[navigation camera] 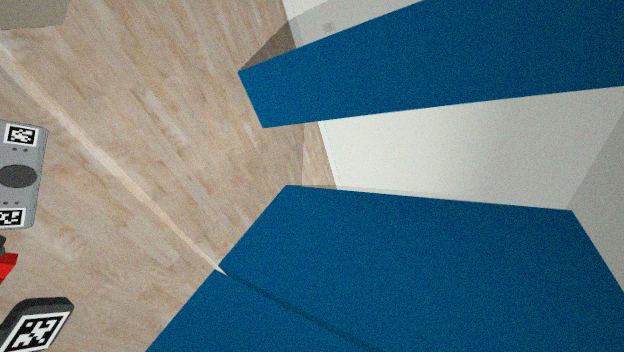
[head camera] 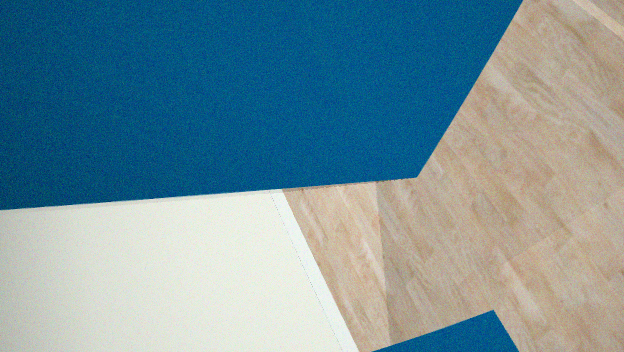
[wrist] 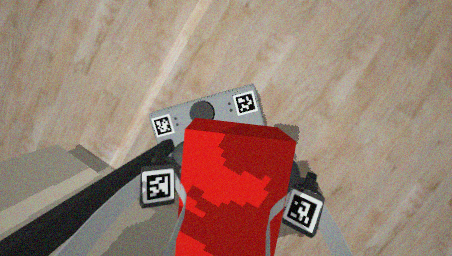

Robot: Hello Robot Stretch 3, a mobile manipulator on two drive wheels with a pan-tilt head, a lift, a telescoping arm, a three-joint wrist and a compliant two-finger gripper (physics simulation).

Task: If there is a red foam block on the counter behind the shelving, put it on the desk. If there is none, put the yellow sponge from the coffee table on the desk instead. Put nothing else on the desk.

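Where they show: gripper, fingertip midpoint: (wrist: 234, 166); robot's base, link origin: (navigation camera: 17, 174) (wrist: 211, 109).
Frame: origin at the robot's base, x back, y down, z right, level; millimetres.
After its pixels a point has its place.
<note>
A red foam block (wrist: 232, 172) {x 7, y -718, z 127 mm} (navigation camera: 7, 265) {x -16, y -721, z 109 mm} fills the lower middle of the wrist view, and a small part of it shows at the left edge of the navigation view. My gripper (wrist: 234, 166) {x 20, y -667, z 122 mm} is shut on the red block, with one finger pressed against each side. The block is held above the floor, over my base in the wrist view. The gripper does not show in the head view. The yellow sponge and the coffee table do not show, and I cannot identify the desk or the counter top.
Large blue panels (head camera: 225, 90) {x -1222, y -881, z 228 mm} (navigation camera: 400, 260) {x -1144, y -1145, z 301 mm} stand close by, with a second blue panel (head camera: 455, 335) {x -1109, y -222, z -547 mm} (navigation camera: 425, 60) {x -981, y -1218, z -688 mm} across a gap. A white wall (head camera: 140, 275) {x -2458, y -963, z -445 mm} (navigation camera: 425, 150) {x -2362, y -1216, z -551 mm} shows between them. My base (navigation camera: 37, 160) {x -36, y -158, z -56 mm} (wrist: 222, 107) {x -4, y -160, z 63 mm} is on the wooden floor (head camera: 500, 200) {x -1094, y -1, z -132 mm}. Beige-grey furniture (wrist: 35, 175) {x 30, y -327, z -477 mm} shows in the wrist view.
</note>
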